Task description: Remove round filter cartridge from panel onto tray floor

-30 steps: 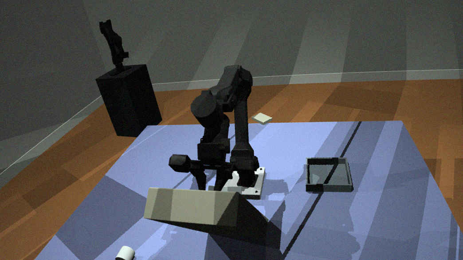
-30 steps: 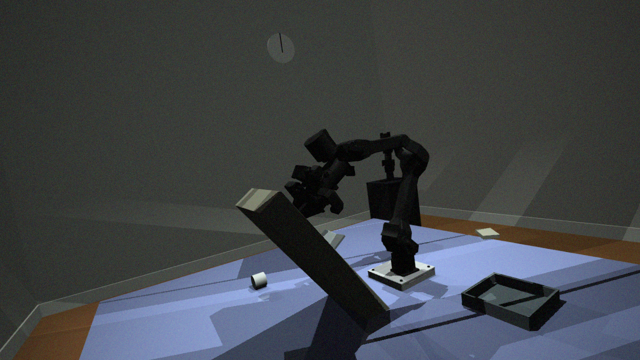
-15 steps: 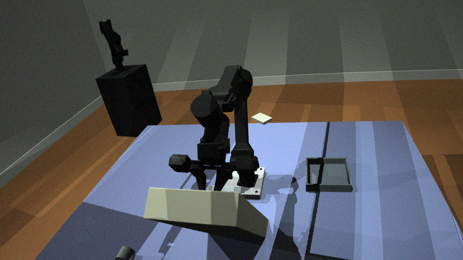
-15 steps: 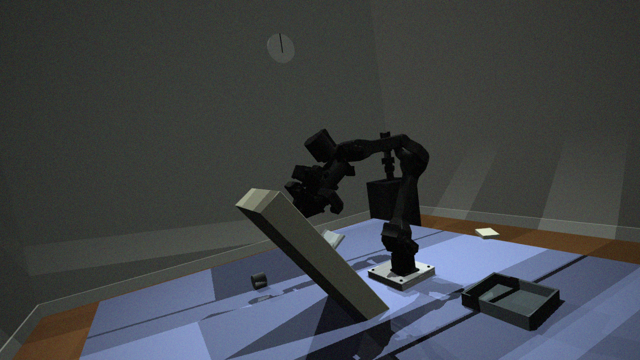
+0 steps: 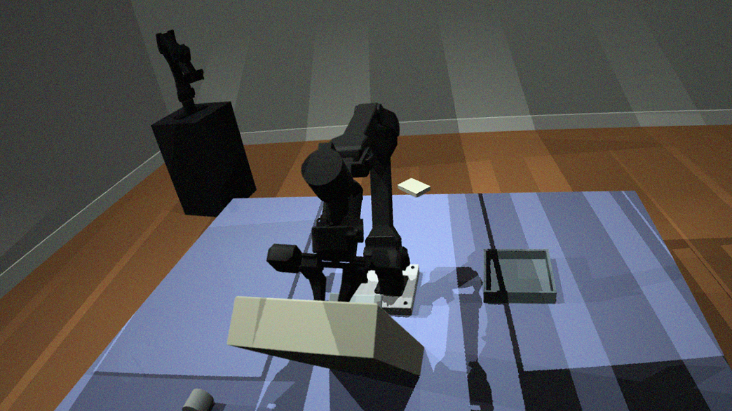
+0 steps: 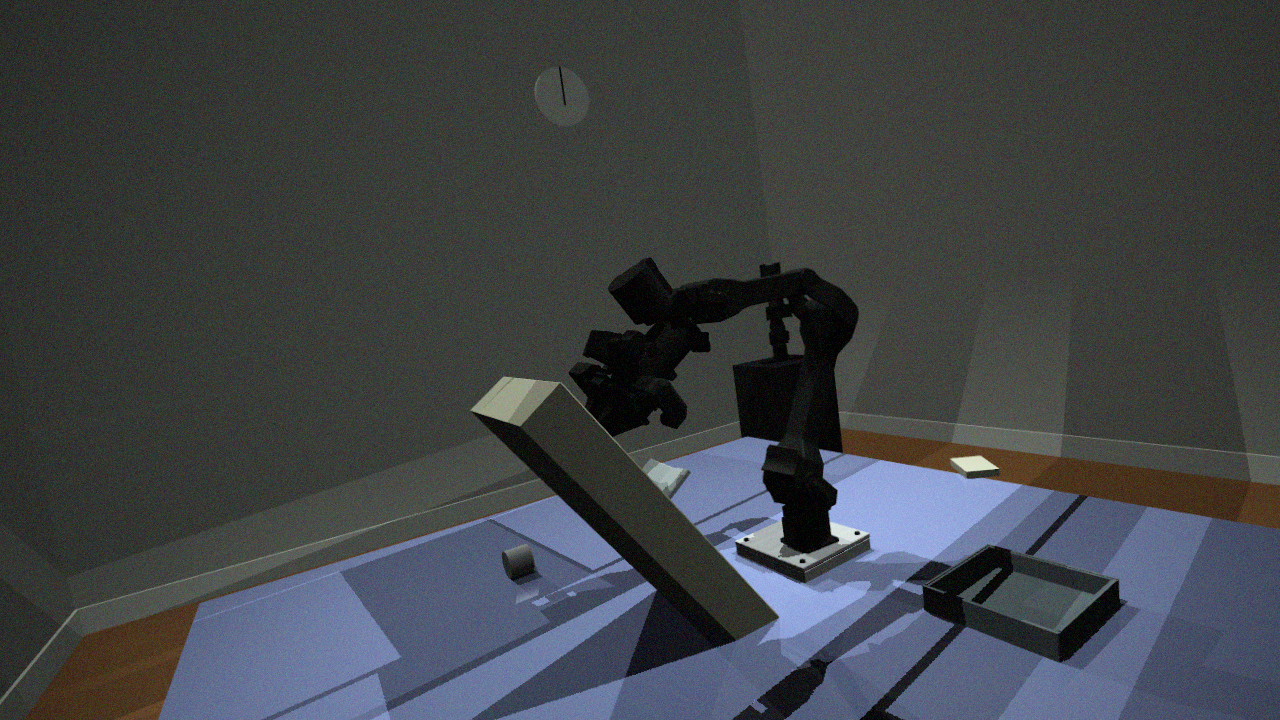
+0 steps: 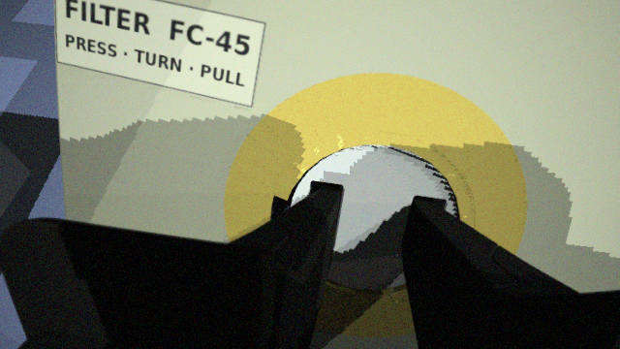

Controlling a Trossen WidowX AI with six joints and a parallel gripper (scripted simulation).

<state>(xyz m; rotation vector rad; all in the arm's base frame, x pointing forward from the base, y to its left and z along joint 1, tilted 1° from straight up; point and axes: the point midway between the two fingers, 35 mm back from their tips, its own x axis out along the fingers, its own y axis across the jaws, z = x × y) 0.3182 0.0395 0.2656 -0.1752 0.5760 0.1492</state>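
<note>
My gripper tip is 100 mm past the grey bracket, 10 mm to the left of it and 100 mm above it. From my gripper tip the other things lie so: round filter cartridge 10 mm ahead, 10 mm below; then dark tray 430 mm behind, 230 mm to the left, 260 mm below; then slanted service panel 40 mm behind, 80 mm below.
</note>
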